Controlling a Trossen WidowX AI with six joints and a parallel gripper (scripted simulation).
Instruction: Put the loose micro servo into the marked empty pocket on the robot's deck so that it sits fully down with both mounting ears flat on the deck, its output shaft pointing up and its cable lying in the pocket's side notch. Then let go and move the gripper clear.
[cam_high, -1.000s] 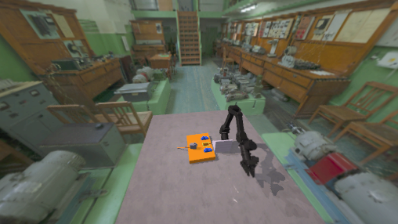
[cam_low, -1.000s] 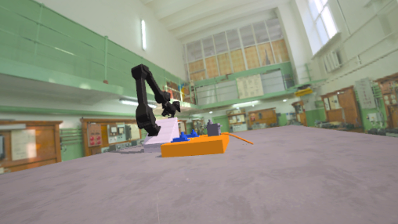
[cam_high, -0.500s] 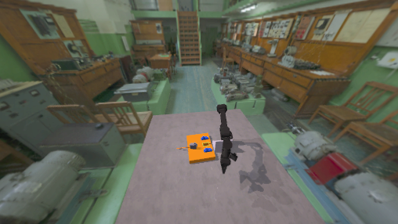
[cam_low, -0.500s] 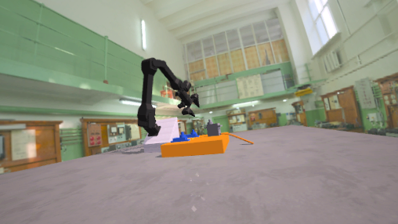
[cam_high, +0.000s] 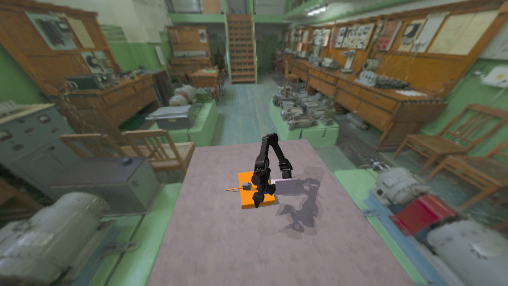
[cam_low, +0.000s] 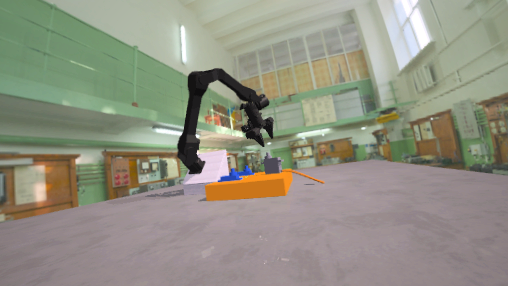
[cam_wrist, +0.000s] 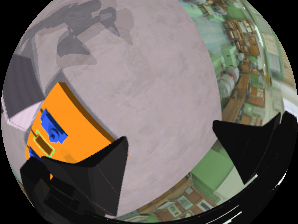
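Now: the orange deck 24 cm to the right of my gripper tip, 16 cm below it and 4 cm ahead of it.
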